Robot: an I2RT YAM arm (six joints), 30 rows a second.
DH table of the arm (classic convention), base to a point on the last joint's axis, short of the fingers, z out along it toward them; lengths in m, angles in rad. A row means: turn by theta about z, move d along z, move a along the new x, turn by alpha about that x. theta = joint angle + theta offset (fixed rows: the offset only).
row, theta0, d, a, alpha
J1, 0, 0.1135, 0.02, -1.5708
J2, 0, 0, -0.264, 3.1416
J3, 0.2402, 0, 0.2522, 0
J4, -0.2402, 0, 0.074, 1.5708
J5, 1.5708, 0, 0, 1.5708
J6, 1.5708, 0.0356, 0, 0
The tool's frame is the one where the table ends.
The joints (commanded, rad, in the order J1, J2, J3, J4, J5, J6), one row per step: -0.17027, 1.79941, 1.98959, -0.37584, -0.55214, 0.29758; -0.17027, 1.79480, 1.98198, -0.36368, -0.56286, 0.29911; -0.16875, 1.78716, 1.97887, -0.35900, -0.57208, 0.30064; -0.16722, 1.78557, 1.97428, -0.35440, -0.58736, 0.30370; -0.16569, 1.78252, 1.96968, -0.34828, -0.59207, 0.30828; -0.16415, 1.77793, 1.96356, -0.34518, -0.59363, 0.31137; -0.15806, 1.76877, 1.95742, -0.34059, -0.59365, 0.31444; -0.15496, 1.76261, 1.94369, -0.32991, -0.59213, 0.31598; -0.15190, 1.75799, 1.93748, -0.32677, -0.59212, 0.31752; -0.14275, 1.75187, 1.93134, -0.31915, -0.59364, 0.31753; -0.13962, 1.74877, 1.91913, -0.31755, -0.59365, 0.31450; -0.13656, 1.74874, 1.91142, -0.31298, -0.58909, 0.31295; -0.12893, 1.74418, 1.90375, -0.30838, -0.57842, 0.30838
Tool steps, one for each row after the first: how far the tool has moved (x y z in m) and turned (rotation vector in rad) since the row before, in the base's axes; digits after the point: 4 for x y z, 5 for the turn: -0.0008, 0.0005, 0.0006, 0.00175, -0.00877, 0.01031; -0.0023, 0.0013, 0.0025, 0.00139, -0.00875, 0.01038; -0.0002, 0.0011, -0.0004, 0.00500, -0.00077, 0.01617; -0.0005, 0.0009, 0.0003, 0.00412, -0.00274, 0.00556; -0.0009, 0.0008, 0.0001, 0.00277, -0.00030, 0.00267; -0.0023, 0.0029, 0.0020, 0.00154, -0.00622, 0.00572; -0.0006, 0.0013, -0.0011, 0.00067, -0.00238, 0.00141; -0.0009, 0.0014, 0.0000, 0.00114, -0.00088, 0.00286; -0.0011, 0.0039, 0.0011, -0.00089, -0.00755, 0.01065; 0.0001, 0.0012, -0.0027, -0.00164, 0.00611, 0.00350; 0.0009, 0.0010, -0.0021, -0.00162, 0.00249, -0.00126; -0.0004, 0.0028, -0.0004, -0.00584, -0.00326, -0.00235
